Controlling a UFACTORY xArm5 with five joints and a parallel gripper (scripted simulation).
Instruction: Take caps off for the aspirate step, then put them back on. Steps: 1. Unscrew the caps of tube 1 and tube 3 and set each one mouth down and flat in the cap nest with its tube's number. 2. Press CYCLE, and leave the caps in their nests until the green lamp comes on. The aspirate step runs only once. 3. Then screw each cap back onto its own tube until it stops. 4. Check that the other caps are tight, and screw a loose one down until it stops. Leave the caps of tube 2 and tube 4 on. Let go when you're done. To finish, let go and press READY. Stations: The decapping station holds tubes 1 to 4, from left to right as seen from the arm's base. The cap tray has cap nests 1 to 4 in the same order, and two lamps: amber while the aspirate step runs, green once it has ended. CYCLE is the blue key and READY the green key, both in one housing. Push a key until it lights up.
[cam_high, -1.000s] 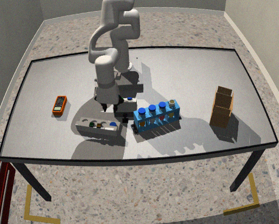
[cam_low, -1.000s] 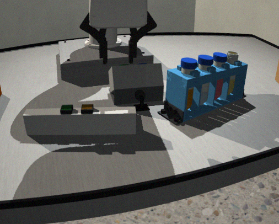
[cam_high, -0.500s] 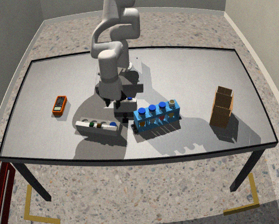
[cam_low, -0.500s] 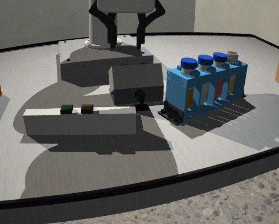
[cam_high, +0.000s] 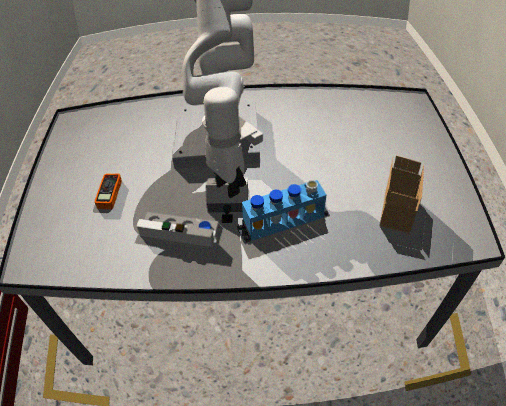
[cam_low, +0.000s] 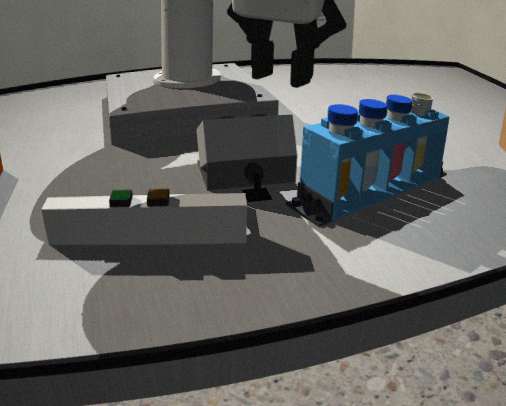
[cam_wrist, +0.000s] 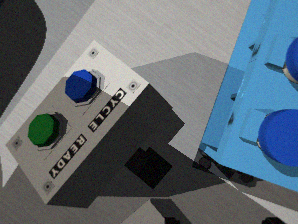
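My gripper is now 3 cm past the blue cap, 17 cm to the right of it and 6 cm above it. From my hand the other things lie so: blue key: 12 cm behind, 1 cm to the left, 11 cm below; green key: 13 cm behind, 3 cm to the right, 11 cm below; grey key housing: 11 cm behind, 1 cm to the right, 12 cm below.
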